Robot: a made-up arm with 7 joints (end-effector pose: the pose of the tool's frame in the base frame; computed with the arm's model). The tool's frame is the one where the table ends.
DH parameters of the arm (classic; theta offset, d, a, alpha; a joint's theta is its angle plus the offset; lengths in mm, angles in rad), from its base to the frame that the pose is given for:
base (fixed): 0 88.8 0 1.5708
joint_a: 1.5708 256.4 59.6 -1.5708
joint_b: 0 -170.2 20.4 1.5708
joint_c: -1.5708 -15.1 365 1.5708
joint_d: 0 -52.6 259.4 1.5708
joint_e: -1.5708 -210 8.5 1.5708
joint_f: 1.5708 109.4 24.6 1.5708
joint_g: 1.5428 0 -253.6 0
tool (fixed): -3.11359 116 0 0
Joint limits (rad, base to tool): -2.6..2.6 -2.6..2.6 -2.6..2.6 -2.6..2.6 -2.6..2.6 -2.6..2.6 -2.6..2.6
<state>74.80 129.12 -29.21 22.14 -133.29 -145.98 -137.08</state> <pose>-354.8 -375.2 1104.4 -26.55 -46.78 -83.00</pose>
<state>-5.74 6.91 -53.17 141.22 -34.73 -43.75 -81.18</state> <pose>84.3 -25.6 187.2 -49.53 -93.52 -144.88</pose>
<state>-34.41 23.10 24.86 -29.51 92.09 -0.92 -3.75</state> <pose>941.0 -133.9 -191.2 -50.08 99.62 14.71</pose>
Working (the frame after each row of the table, in the pose's form):
after base (fixed): 0.0 0.0 88.8 90.00 0.00 0.00
after joint_a: 33.7 -256.4 138.0 0.00 -55.59 0.00
after joint_b: 184.7 -248.4 57.3 70.37 -25.46 57.69
after joint_c: 534.3 -174.3 -18.3 158.59 16.08 -13.25
after joint_d: 730.9 -0.8 -54.7 -102.47 -21.25 44.93
after joint_e: 877.6 -146.9 -18.7 -18.13 16.50 40.28
after joint_f: 878.0 -87.7 76.6 43.24 117.62 72.98
after joint_g: 855.4 -200.2 -149.6 -123.76 -64.40 -94.33

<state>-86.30 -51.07 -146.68 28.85 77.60 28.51 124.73</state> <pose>-315.3 139.5 212.5 -48.66 -7.00 62.57</pose>
Working (the frame after each row of the table, in the pose's form):
after base (fixed): 0.0 0.0 88.8 90.00 0.00 0.00
after joint_a: 59.5 -256.4 92.6 0.00 -3.70 0.00
after joint_b: 83.3 -272.3 -76.4 85.04 -42.71 -37.30
after joint_c: -50.4 -106.8 220.6 59.09 -31.83 118.57
after joint_d: -263.8 -54.2 368.1 -58.50 -66.69 -139.94
after joint_e: -373.1 -211.3 281.3 -30.15 -142.13 -45.67
after joint_f: -388.3 -129.6 206.0 -42.54 -20.33 29.92
after joint_g: -259.6 76.3 132.7 8.59 -54.29 -107.80

